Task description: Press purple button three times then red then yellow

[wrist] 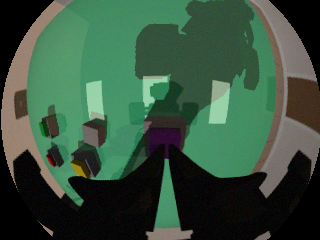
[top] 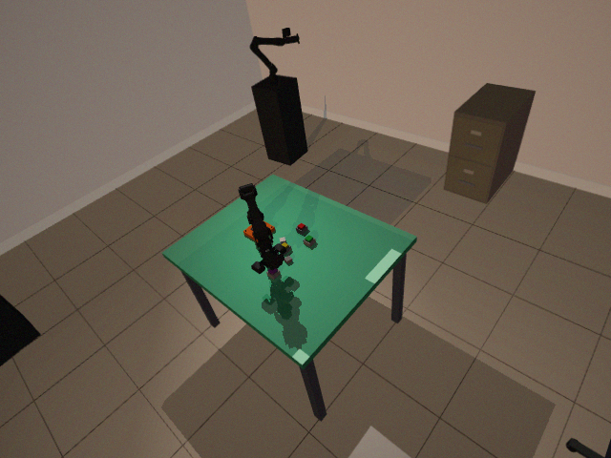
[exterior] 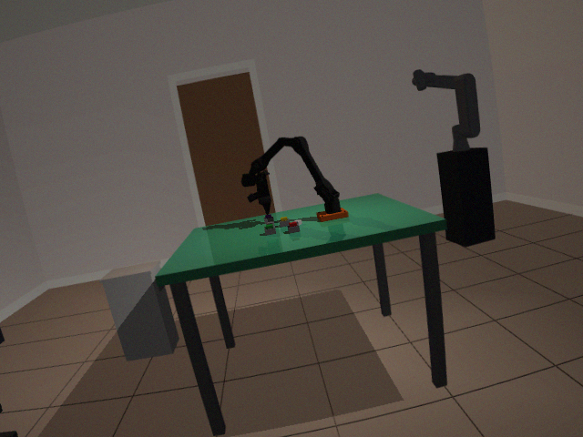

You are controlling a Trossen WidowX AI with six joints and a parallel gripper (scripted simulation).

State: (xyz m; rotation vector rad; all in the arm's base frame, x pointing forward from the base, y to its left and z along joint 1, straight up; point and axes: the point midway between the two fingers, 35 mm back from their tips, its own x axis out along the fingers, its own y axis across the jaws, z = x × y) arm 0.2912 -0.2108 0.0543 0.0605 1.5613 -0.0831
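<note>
The red button lies 330 mm to the left of my gripper tip, 70 mm behind it and 10 mm below it. Also, from my gripper tip: grey block (110 mm to the left, 30 mm below, 10 mm ahead); then yellow button (170 mm to the left, 60 mm behind, 10 mm below); then purple button (10 mm below).
</note>
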